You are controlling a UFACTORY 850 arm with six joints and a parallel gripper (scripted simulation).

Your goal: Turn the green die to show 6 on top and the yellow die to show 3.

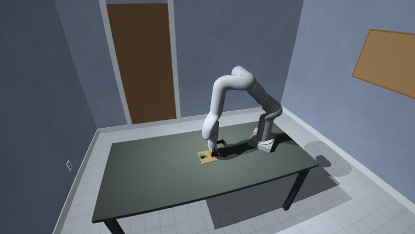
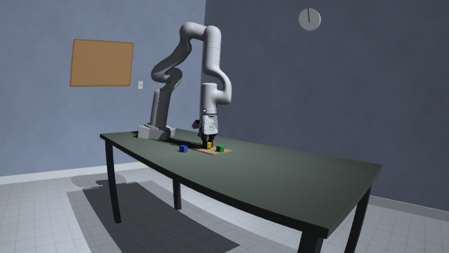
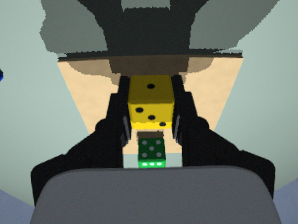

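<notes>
Right now my hand is 10 mm above the yellow die. The rest, counted from my hand: green die: 90 mm ahead, 10 mm to the right, 10 mm below; tan mat: 40 mm ahead, 30 mm below, 10 mm to the right; blue die: 140 mm to the right, 40 mm behind, 20 mm below.
</notes>
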